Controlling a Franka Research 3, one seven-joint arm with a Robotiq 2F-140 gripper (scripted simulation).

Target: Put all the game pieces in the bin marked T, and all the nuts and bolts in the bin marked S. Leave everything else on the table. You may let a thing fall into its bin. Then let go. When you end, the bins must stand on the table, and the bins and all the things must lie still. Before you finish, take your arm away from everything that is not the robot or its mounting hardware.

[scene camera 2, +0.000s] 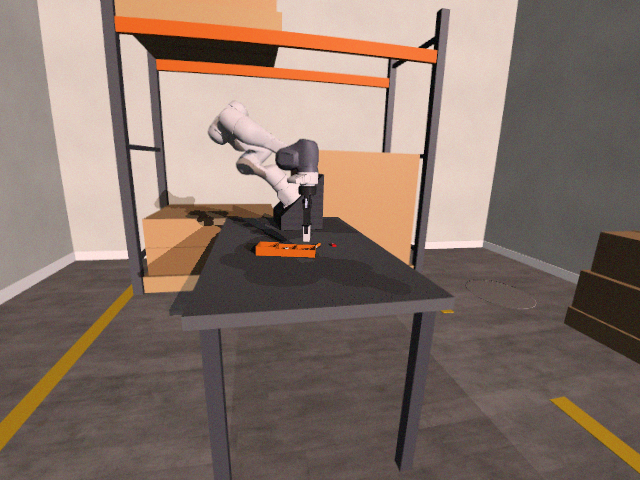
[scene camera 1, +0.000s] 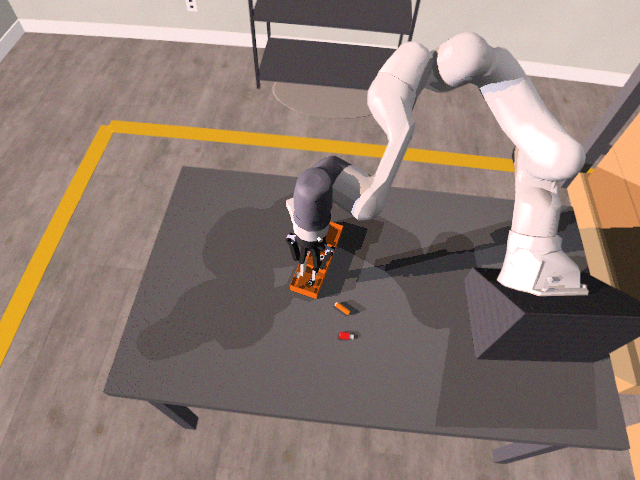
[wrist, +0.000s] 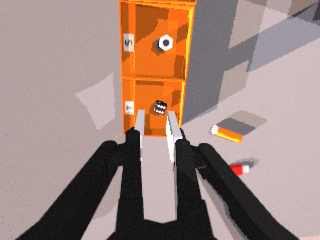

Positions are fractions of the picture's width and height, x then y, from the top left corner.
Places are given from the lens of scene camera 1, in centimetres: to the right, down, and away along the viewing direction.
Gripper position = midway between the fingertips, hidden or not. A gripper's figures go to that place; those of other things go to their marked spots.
gripper (scene camera 1: 0.48,0.57): -3, 10, 128
orange bin tray (scene camera 1: 0.47,0.59): -6, 13, 132
